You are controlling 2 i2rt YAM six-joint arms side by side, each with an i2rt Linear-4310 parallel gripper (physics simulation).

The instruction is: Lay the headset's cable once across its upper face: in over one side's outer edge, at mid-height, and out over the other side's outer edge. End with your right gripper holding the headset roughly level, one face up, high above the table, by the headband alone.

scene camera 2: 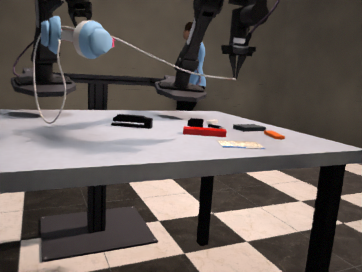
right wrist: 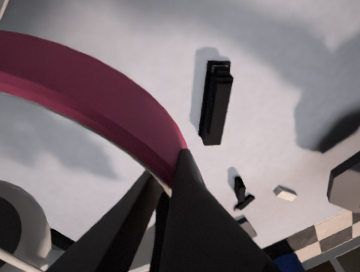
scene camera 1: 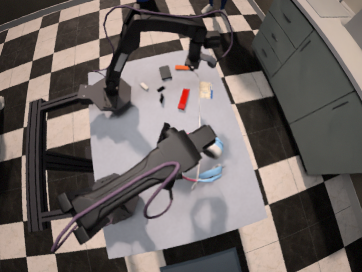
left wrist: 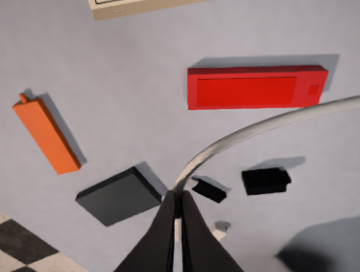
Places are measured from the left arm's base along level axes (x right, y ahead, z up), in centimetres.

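Pixels of known places: left gripper, fingertip midpoint: (scene camera 2: 234, 79) (scene camera 1: 191, 70) (left wrist: 178, 199); right gripper, fingertip midpoint: (right wrist: 176, 162); left arm's base, link origin: (scene camera 2: 180, 87) (scene camera 1: 111, 92); right arm's base, link origin: (scene camera 2: 44, 81).
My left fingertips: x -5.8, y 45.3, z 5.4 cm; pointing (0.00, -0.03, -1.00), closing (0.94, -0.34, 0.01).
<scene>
Ahead of a thing's pixels: the offset from my left fingertips to its middle.
The headset's light-blue ear cups {dz +8.1, dx +41.9, dy +3.2 cm} (scene camera 1: 215, 146) (scene camera 2: 93, 40) hang high above the table, roughly level, beside each other. My right gripper (right wrist: 176, 162) is shut on the pink headband (right wrist: 100, 85); my arm hides its fingers in scene camera 1. My left gripper (scene camera 2: 235, 78) (left wrist: 178, 199) is shut on the end of the white cable (scene camera 2: 170, 63) (left wrist: 240, 134) (scene camera 1: 199, 110), up and to the right of the headset in scene camera 1. The cable runs from there to the nearer cup's outer side; a loop hangs below the farther-left cup in scene camera 2. I cannot tell how it crosses between the cups.
On the table (scene camera 1: 235, 200) (scene camera 2: 165, 167) lie a black stapler-like block {dz -16.3, dx +29.5, dy -17.7 cm} (scene camera 2: 132, 121) (right wrist: 216, 102), a red box {dz -17.3, dx +7.1, dy -4.5 cm} (scene camera 1: 184, 99) (scene camera 2: 205, 131) (left wrist: 255, 89), an orange piece {dz -17.8, dx -17.5, dy -2.7 cm} (scene camera 2: 274, 134) (left wrist: 47, 136), a dark grey box {dz -17.6, dx -14.2, dy -15.3 cm} (scene camera 2: 249, 127) (left wrist: 119, 196), a printed card {dz -18.2, dx +0.8, dy +10.3 cm} (scene camera 1: 205, 90) and small black pieces {dz -16.7, dx +6.3, dy -18.1 cm} (left wrist: 265, 181).
</scene>
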